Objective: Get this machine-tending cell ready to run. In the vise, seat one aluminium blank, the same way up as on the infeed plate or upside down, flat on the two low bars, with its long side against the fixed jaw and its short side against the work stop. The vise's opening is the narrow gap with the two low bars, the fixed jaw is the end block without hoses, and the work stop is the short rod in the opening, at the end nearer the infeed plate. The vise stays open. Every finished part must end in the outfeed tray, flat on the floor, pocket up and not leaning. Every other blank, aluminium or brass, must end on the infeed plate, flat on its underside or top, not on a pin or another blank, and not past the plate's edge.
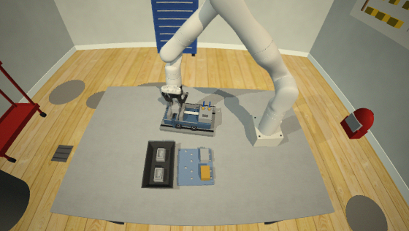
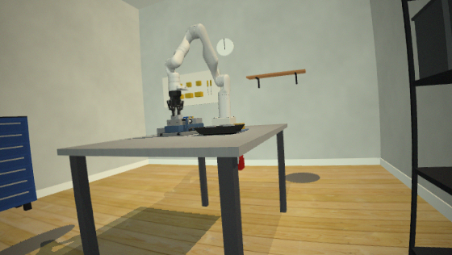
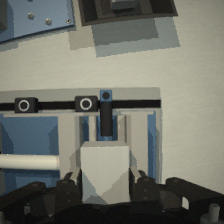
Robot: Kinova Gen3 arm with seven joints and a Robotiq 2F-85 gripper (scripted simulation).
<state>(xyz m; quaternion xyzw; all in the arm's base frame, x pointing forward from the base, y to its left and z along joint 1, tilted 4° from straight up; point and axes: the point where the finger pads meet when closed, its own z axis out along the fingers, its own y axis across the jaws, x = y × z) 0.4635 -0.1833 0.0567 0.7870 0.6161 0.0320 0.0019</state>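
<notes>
My hand is 60 mm past the vise, 20 mm to the right of it and 90 mm above it. The rest, counted from my hand: hose block (160 mm behind, 40 mm to the left, 50 mm below); then brass blank (110 mm behind, 360 mm to the left, 100 mm below).
</notes>
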